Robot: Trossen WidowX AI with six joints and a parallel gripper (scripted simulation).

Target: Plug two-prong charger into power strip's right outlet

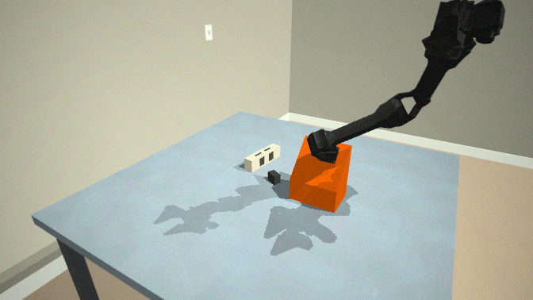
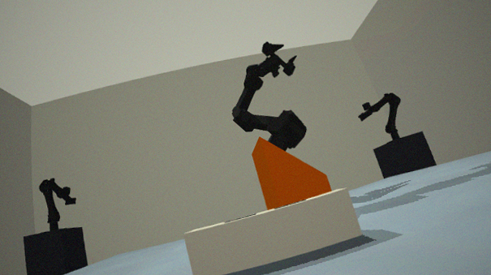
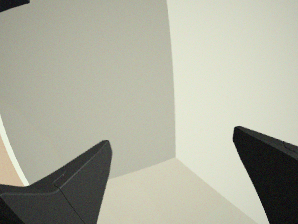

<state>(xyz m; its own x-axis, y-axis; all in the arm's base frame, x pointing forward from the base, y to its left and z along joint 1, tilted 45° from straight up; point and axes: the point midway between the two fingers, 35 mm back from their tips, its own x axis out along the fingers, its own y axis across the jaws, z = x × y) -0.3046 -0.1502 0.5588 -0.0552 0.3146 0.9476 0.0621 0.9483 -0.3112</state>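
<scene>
Now: the two-prong charger 68 cm below my gripper tip, 53 cm ahead of it and 32 cm to the right of it.
</scene>
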